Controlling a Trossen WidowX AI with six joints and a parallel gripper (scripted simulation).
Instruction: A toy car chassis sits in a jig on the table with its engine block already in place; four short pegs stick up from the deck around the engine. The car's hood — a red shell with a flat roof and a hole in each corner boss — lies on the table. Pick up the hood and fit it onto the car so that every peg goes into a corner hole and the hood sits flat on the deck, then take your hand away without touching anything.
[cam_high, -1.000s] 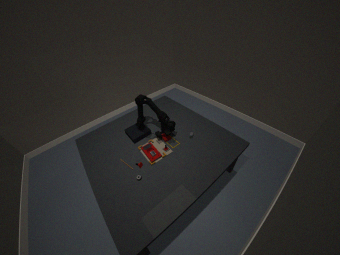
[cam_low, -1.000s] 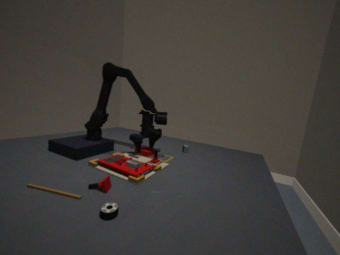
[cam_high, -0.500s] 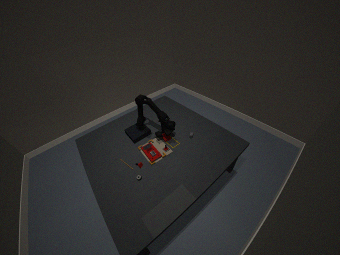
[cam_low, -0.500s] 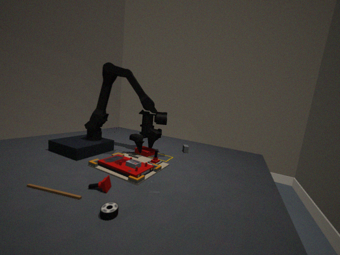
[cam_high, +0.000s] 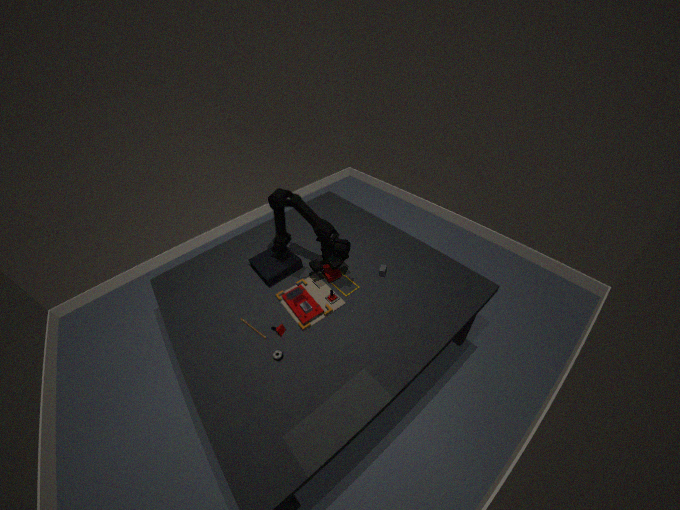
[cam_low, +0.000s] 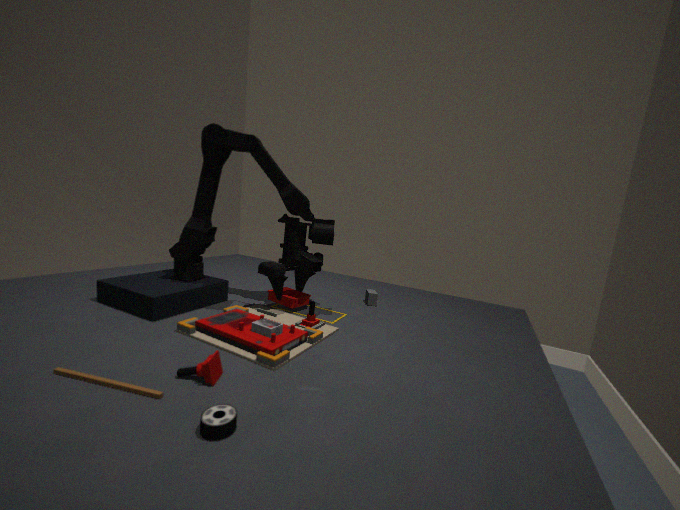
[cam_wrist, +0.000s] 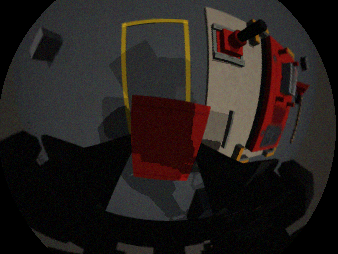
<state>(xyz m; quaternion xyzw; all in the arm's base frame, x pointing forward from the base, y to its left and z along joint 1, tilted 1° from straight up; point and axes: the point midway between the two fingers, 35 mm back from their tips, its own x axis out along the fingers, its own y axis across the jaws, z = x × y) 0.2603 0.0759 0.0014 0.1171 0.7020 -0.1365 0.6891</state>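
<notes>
Right now my gripper tip is 23 cm to the left of the grey engine block and 6 cm short of it. Also, from my gripper tip: wheel (46 cm to the right, 12 cm ahead, 2 cm below); then red hood (1 cm above); then wooden stick (44 cm to the right, 7 cm behind, 2 cm below).
</notes>
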